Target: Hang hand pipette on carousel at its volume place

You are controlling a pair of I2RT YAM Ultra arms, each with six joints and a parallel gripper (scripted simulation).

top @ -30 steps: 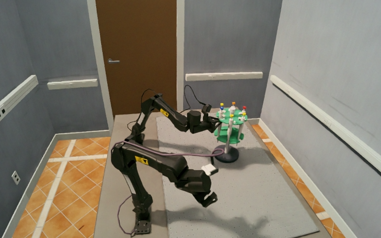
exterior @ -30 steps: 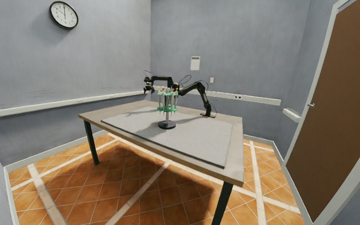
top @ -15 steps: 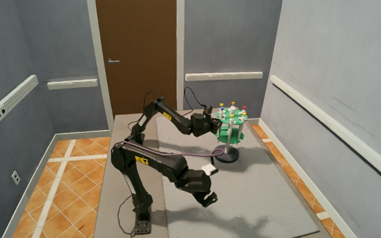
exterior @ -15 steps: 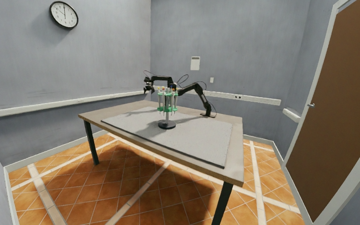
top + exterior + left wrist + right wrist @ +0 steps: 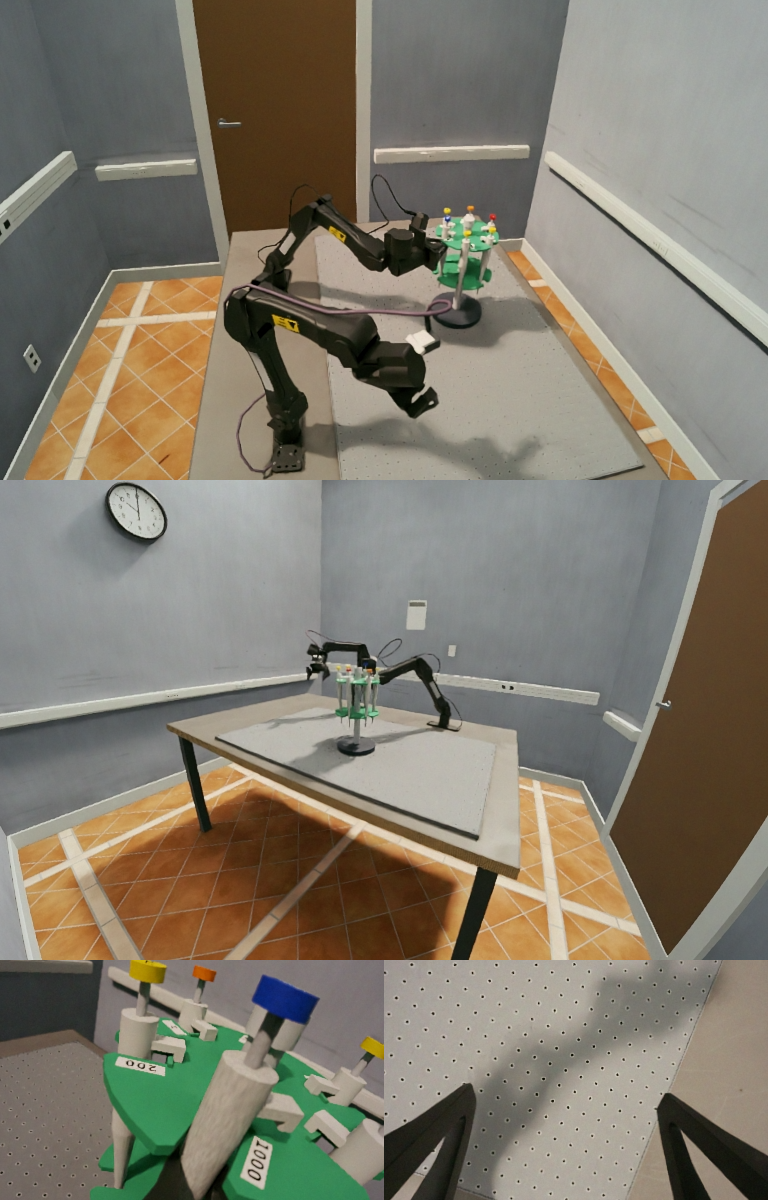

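Now: left hand 30 mm above the pipette, 10 mm to the left of it and 10 mm short of it.
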